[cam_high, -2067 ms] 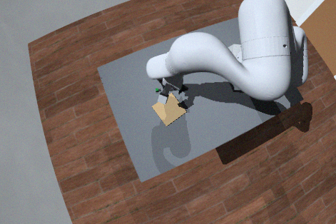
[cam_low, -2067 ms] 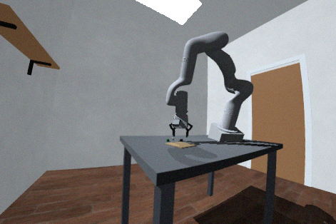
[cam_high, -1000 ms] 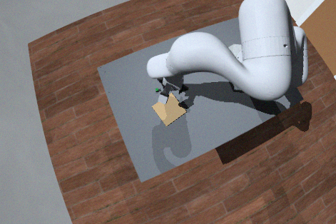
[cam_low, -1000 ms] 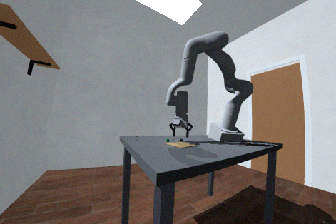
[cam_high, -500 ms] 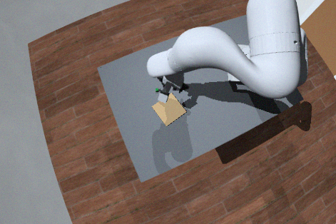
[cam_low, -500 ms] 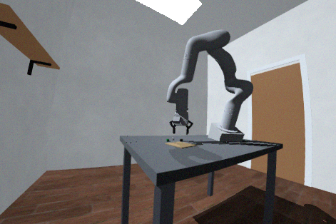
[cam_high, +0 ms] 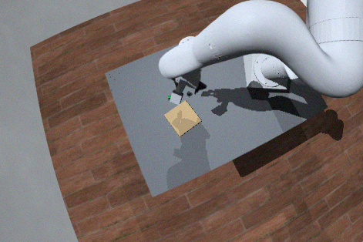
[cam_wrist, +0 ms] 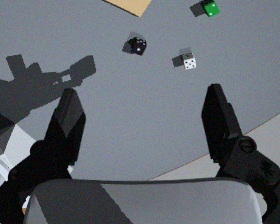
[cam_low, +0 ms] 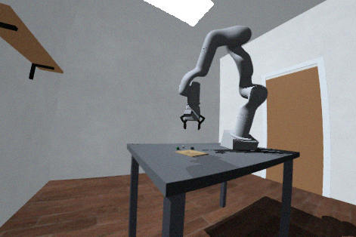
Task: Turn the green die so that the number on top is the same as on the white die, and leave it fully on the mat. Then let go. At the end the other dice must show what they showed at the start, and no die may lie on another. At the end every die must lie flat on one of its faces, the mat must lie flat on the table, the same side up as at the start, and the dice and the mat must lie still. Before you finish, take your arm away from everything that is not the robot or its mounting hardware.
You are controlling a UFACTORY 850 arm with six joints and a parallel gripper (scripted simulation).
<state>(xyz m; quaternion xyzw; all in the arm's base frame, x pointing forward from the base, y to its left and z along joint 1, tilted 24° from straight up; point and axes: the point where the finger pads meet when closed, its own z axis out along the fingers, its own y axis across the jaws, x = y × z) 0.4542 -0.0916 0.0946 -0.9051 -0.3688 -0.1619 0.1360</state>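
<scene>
My hand is 8 cm short of the green die, 4 cm to the left of it and 14 cm above it. Also, from my hand: black die: 2 cm behind, 2 cm to the right, 14 cm below; white die: 1 cm ahead, 8 cm to the right, 14 cm below; mat: 6 cm ahead, 9 cm to the left, 15 cm below.
</scene>
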